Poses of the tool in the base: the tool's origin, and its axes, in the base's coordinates. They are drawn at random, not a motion.
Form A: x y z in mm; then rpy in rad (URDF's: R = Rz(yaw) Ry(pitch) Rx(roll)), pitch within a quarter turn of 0, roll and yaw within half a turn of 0.
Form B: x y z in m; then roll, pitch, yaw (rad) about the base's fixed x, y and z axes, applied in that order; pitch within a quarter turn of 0, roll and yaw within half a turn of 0. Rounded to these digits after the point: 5 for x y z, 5 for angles.
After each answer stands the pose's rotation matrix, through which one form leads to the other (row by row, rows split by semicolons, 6 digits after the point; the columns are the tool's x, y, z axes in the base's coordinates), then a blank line. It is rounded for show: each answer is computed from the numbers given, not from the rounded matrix.
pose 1, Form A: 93.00 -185.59 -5.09 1.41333 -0.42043 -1.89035
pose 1, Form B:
0.09300 -0.18559 -0.00509 1.41333 -0.42043 -1.89035
-0.286785 0.275510 -0.917523; -0.866698 0.333434 0.371021; 0.408153 0.901619 0.143160

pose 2, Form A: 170.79 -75.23 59.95 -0.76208 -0.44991 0.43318
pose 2, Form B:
0.17079 -0.07523 0.05995 -0.76208 -0.44991 0.43318
0.817313 -0.031131 -0.575352; 0.377987 0.782620 0.494602; 0.434884 -0.621721 0.651413

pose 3, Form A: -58.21 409.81 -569.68 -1.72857 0.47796 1.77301
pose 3, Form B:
-0.05821 0.40981 -0.56968 -1.72857 0.47796 1.77301
-0.178331 0.245150 -0.952942; 0.869843 -0.413444 -0.269142; -0.459969 -0.876907 -0.139512

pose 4, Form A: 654.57 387.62 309.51 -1.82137 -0.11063 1.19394
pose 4, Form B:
0.65457 0.38762 0.30951 -1.82137 -0.11063 1.19394
0.365750 0.269919 -0.890714; 0.924142 0.008202 0.381962; 0.110404 -0.962848 -0.246444

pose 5, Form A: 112.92 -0.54 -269.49 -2.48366 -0.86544 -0.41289
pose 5, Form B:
0.11292 -0.00054 -0.26949 -2.48366 -0.86544 -0.41289
0.593825 0.108948 0.797184; -0.260138 -0.911579 0.318359; 0.761381 -0.396427 -0.512977

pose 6, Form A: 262.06 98.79 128.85 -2.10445 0.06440 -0.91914
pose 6, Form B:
0.26206 0.09879 0.12885 -2.10445 0.06440 -0.91914
0.605247 -0.438048 0.664673; -0.793432 -0.264465 0.548200; -0.064355 -0.859170 -0.507628

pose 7, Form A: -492.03 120.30 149.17 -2.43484 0.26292 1.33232
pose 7, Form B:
-0.49203 0.12030 0.14917 -2.43484 0.26292 1.33232
0.228105 0.699085 -0.677679; 0.938307 -0.343636 -0.038660; -0.259901 -0.627052 -0.734341

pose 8, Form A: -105.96 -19.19 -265.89 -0.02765 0.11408 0.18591
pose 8, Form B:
-0.10596 -0.01919 -0.26589 -0.02765 0.11408 0.18591
0.976380 -0.187863 0.106718; 0.183639 0.981811 0.048203; -0.113833 -0.027467 0.993120

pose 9, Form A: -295.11 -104.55 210.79 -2.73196 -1.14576 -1.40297
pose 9, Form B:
-0.29511 -0.10455 0.21079 -2.73196 -1.14576 -1.40297
0.068879 -0.843772 0.532264; -0.406560 -0.510958 -0.757384; 0.911024 -0.164229 -0.378239

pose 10, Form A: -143.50 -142.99 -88.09 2.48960 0.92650 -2.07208
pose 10, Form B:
-0.14350 -0.14299 -0.08809 2.48960 0.92650 -2.07208
-0.288637 -0.930209 -0.226717; -0.526738 -0.043461 0.848916; -0.799523 0.364449 -0.477431

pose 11, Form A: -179.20 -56.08 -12.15 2.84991 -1.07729 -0.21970
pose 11, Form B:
-0.17920 -0.05608 -0.01215 2.84991 -1.07729 -0.21970
0.462330 -0.455895 0.760533; -0.103240 -0.879547 -0.464477; 0.880677 0.136224 -0.453708

